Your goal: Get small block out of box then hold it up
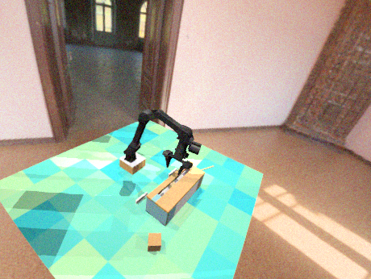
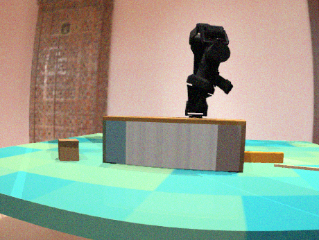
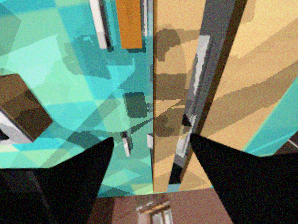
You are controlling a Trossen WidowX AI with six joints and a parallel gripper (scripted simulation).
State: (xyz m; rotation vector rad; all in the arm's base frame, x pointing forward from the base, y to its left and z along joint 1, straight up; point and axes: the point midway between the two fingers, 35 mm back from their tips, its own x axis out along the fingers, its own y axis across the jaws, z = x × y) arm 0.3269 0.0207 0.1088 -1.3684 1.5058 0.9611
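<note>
The box is 30 mm ahead of my gripper tip, 30 mm to the right of it and 80 mm below it. From my gripper tip the other things lie so: thin rod (120 mm ahead, 330 mm to the left, 140 mm below); then tan block (40 mm ahead, 40 mm to the right, 60 mm below); then orange bar (180 mm to the left, 130 mm below).
</note>
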